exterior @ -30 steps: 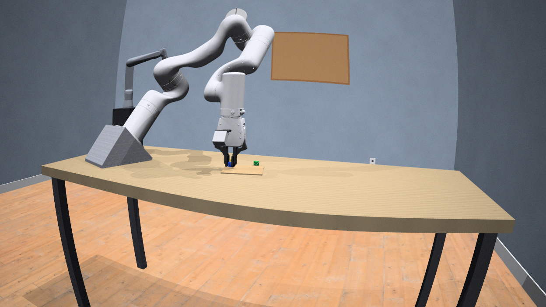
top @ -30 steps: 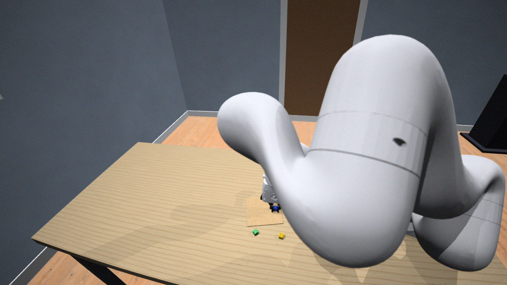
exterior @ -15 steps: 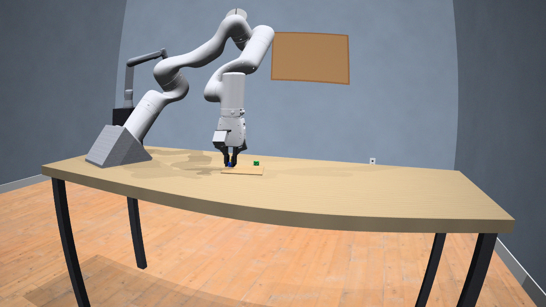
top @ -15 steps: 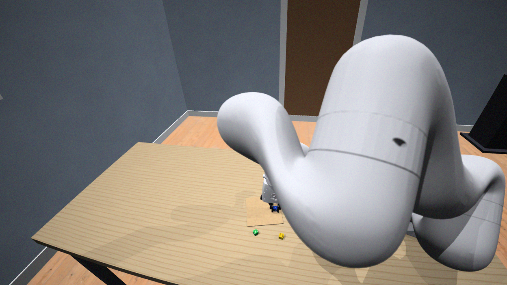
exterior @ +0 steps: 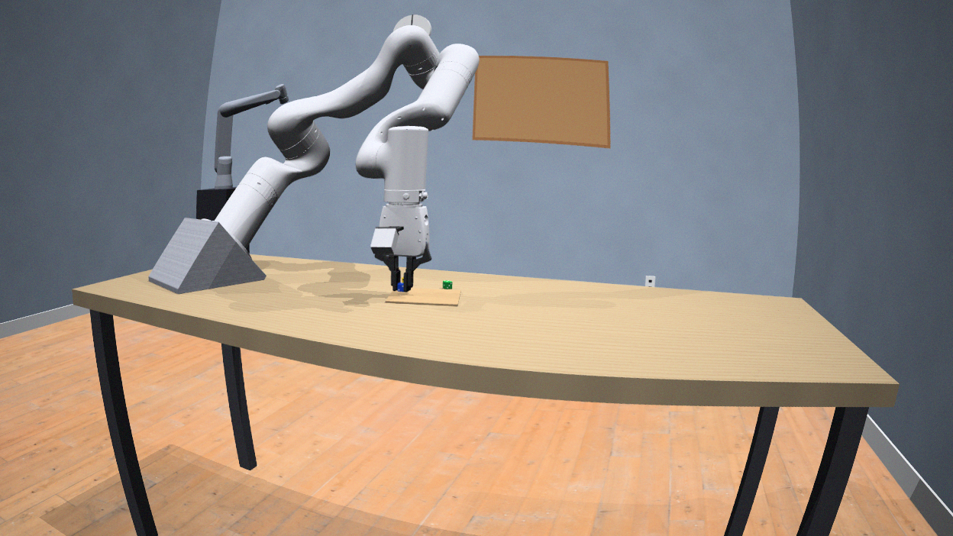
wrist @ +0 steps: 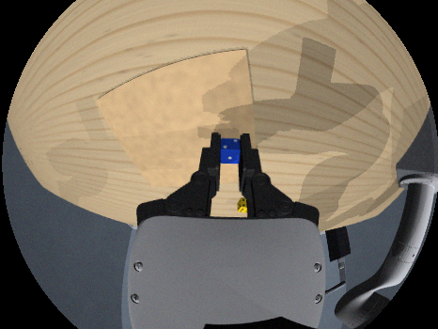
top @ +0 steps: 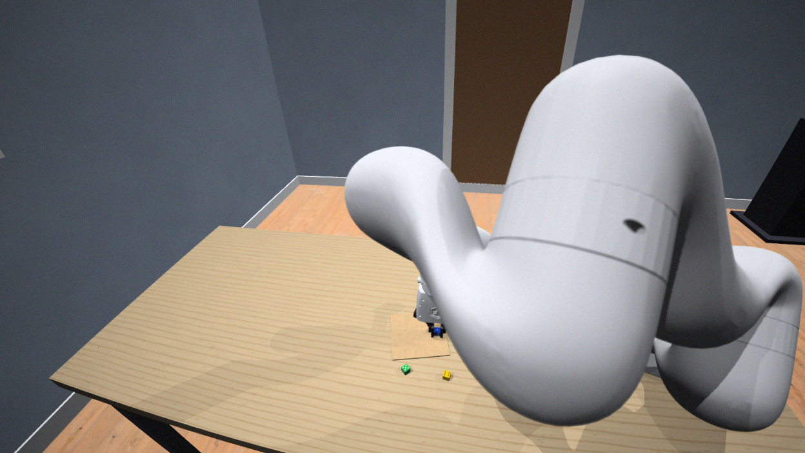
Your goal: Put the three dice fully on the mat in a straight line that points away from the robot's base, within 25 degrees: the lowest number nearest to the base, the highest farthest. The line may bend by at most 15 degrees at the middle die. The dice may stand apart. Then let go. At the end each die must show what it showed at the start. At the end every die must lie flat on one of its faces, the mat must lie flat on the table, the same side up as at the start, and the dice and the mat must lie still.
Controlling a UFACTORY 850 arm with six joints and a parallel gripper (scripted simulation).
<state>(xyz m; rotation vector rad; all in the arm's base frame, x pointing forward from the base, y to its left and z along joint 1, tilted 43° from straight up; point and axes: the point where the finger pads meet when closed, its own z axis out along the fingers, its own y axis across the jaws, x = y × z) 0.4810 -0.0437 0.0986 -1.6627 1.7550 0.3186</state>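
Now: hand 1 cm above the blue die. The rest, counted from my hand: yellow die 11 cm to the left, 3 cm behind, 2 cm below; then tan mat 5 cm ahead, 3 cm below; then green die 11 cm to the left, 6 cm ahead, 2 cm below.
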